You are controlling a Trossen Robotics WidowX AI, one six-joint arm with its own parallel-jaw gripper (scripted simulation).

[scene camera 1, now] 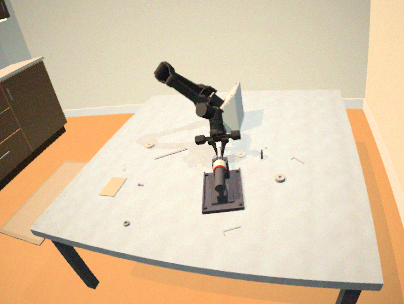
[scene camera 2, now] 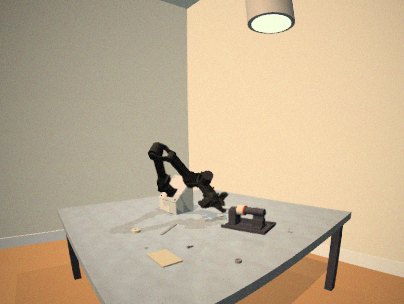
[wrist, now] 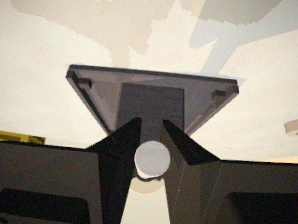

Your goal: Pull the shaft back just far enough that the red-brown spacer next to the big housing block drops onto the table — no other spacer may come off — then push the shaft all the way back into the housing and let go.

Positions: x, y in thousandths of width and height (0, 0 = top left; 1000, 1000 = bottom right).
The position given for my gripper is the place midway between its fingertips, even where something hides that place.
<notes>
In view: my gripper (wrist: 508, 560) and a dark housing block (scene camera 1: 551, 633).
The dark housing block shows as well in scene camera 2 (scene camera 2: 640, 738) and in the wrist view (wrist: 384, 431).
</notes>
